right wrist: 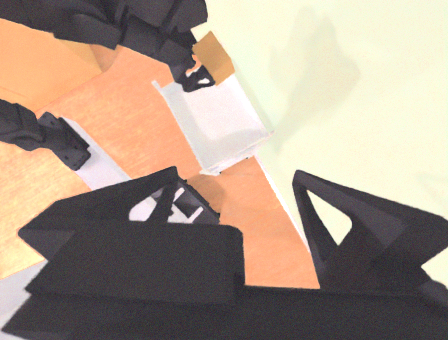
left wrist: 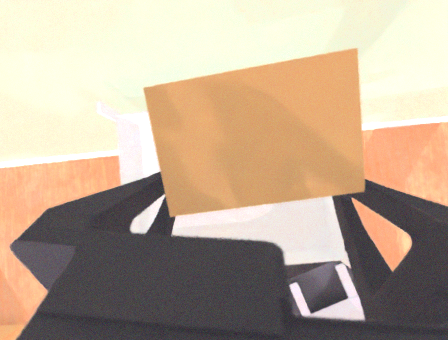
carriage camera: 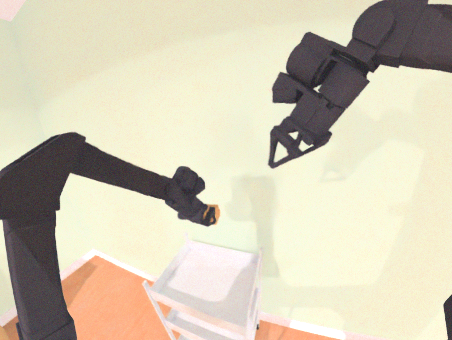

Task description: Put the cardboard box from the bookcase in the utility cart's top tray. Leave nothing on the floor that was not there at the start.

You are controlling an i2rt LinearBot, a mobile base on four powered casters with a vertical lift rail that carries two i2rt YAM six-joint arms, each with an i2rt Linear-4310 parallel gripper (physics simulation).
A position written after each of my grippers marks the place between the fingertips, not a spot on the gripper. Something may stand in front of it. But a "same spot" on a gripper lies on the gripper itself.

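My right gripper is out of frame in the left wrist view, but the right wrist view and the carriage camera view show this gripper. My left gripper shows in the left wrist view [255, 175], in the right wrist view and in the carriage camera view. On my left gripper, [carriage camera: 210, 214] and [right wrist: 194, 80] are the same spot. On my right gripper, [carriage camera: 280, 133] is the same spot as [right wrist: 47, 260].
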